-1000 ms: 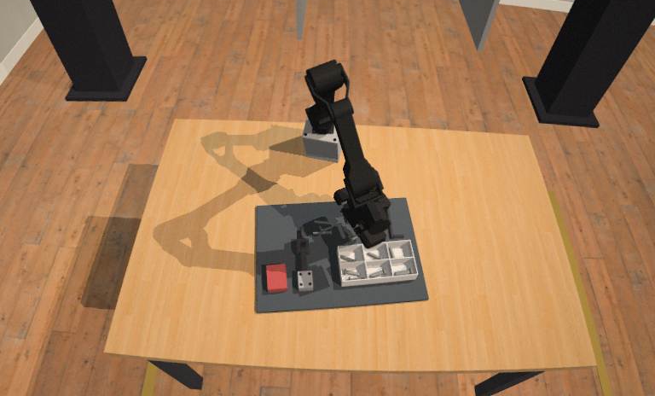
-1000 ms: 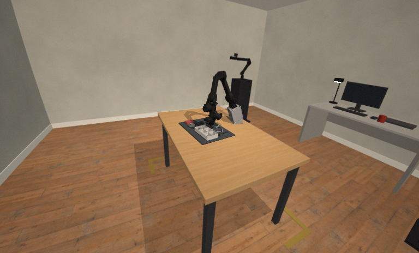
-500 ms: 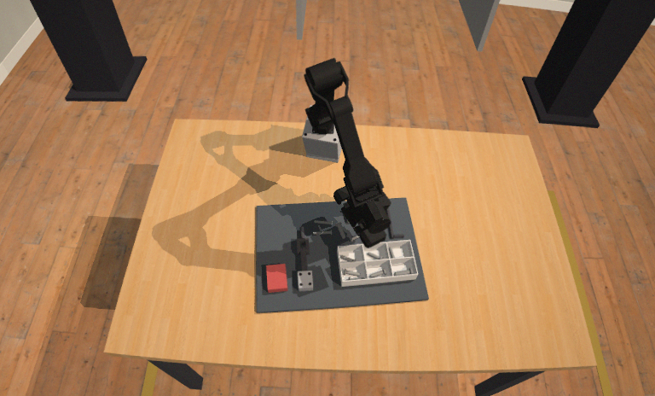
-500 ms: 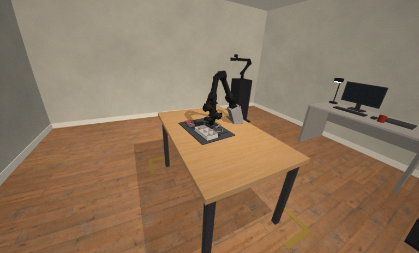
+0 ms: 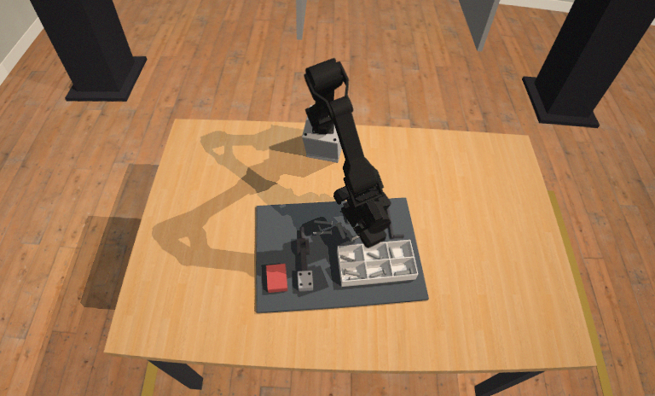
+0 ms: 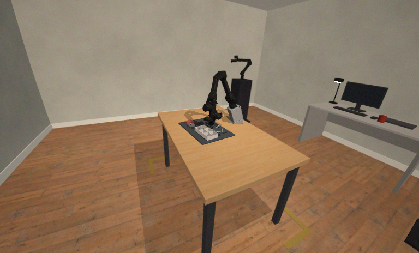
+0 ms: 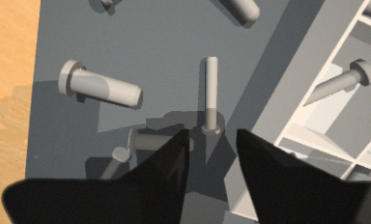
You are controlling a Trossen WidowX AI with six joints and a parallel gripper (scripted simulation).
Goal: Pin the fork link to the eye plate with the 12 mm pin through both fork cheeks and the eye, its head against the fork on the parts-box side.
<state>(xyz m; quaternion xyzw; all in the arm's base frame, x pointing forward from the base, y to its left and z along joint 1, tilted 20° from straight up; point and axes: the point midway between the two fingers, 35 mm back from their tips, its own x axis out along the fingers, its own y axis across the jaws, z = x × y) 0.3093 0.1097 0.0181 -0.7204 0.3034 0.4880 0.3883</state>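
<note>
The pale pin is 7 cm below my hand, 4 cm to the right of it and 2 cm behind it. The rest, counted from my hand: dark eye plate bar: 15 cm to the right, 7 cm below, 7 cm ahead; then long black bar: 12 cm to the left, 7 cm below, 3 cm behind; then white parts box: 9 cm ahead, 7 cm below, 6 cm to the left.
</note>
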